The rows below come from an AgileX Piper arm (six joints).
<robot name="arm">
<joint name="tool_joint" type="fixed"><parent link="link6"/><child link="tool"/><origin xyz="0 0 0" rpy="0 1.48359 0"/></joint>
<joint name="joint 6" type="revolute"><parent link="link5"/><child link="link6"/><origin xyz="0.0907 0 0.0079"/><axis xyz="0.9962 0 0.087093"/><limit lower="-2.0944" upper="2.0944"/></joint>
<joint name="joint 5" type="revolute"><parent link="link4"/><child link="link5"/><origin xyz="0 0 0"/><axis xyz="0 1 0"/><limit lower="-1.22" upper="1.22"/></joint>
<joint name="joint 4" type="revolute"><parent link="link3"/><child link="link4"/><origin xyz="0.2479 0 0.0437"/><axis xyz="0.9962 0 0.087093"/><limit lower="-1.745" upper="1.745"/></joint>
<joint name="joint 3" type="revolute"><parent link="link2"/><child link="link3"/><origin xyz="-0.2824 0 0.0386"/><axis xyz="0 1 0"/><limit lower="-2.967" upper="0"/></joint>
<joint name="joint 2" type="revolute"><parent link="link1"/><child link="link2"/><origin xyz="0 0 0"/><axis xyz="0 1 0"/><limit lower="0" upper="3.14"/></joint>
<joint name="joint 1" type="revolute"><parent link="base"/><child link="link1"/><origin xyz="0 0 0.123"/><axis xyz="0 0 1"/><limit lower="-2.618" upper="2.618"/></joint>
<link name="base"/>
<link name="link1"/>
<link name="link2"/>
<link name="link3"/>
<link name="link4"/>
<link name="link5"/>
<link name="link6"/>
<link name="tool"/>
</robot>
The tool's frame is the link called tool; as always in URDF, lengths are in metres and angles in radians.
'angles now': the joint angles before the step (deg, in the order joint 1, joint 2, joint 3, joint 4, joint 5, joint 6). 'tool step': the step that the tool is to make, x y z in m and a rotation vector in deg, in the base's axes. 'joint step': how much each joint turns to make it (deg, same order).
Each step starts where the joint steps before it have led.
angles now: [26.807 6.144 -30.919 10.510 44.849 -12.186]
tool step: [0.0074 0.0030 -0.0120 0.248 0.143 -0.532]
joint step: [-0.035 0.001 3.271 0.052 -3.306 -0.047]
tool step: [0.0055 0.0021 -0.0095 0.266 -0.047 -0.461]
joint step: [-0.017 0.002 2.579 0.027 -2.786 -0.027]
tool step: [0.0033 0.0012 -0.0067 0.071 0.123 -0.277]
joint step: [0.040 -0.014 1.700 -0.064 -1.642 0.062]
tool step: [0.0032 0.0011 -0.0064 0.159 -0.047 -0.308]
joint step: [0.042 -0.005 1.675 -0.069 -1.821 0.067]
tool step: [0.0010 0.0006 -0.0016 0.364 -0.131 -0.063]
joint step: [-0.092 0.018 0.526 0.386 -0.823 -0.155]
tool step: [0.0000 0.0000 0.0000 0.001 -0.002 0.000]
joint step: [0.000 -0.001 0.001 0.001 -0.002 -0.001]
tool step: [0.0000 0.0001 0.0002 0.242 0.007 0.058]
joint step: [0.098 0.005 0.000 0.061 -0.127 0.160]
